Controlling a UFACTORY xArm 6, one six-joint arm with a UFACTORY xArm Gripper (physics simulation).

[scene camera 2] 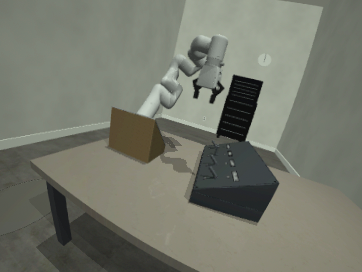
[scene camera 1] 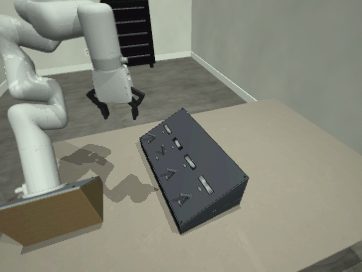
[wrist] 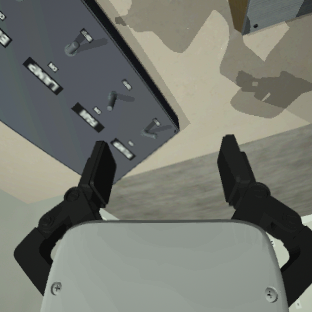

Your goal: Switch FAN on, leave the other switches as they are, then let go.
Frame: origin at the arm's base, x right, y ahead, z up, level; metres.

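Seen in the pictures: gripper, fingertip midpoint: (scene camera 2: 202, 100) (scene camera 1: 121, 117) (wrist: 164, 150); arm's base at its link origin: (scene camera 2: 137, 126) (scene camera 1: 46, 191).
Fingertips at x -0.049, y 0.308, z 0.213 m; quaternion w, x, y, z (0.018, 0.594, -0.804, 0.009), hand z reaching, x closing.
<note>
Pixels of each thing's top centre, then the offset from my fingertips to it. "pt": a spot on its surface instead. Level surfaces: height alone.
- FAN lever at its top centre: (wrist: 109, 108) (scene camera 1: 162, 145) dx -0.049, dy +0.126, dz -0.202 m
- label at a spot on its surface: (wrist: 97, 110) pt dx -0.057, dy +0.170, dz -0.233 m
- LAMP lever at a spot on its surface: (wrist: 73, 48) pt dx +0.071, dy +0.124, dz -0.217 m
- far end at a spot on its surface: (wrist: 148, 132) pt dx -0.159, dy +0.093, dz -0.231 m
- table at its surface level: dz -0.341 m
A dark sloped switch panel (scene camera 1: 205, 145) (scene camera 2: 250, 165) (wrist: 30, 105) stands on the table with several levers. The FAN lever (scene camera 1: 161, 150) (wrist: 111, 101) leans toward its ON label (wrist: 97, 110), unlike its neighbours. The LAMP lever (scene camera 1: 169, 174) (wrist: 73, 48) and the lever at the far end (scene camera 1: 149, 137) (wrist: 148, 132) lean toward their OFF side. My gripper (scene camera 1: 120, 118) (scene camera 2: 204, 99) (wrist: 164, 150) is open and empty, raised above and beyond the panel's far end, apart from all levers. The small labels are blurred in the scene views.
A brown wedge-shaped block (scene camera 1: 55, 215) (scene camera 2: 131, 134) stands on the table (scene camera 1: 300, 165) (scene camera 2: 140, 190) by the arm's base. A black drawer cabinet (scene camera 1: 134, 32) (scene camera 2: 240, 107) stands on the floor behind. The table's far edge runs close to the panel's far end.
</note>
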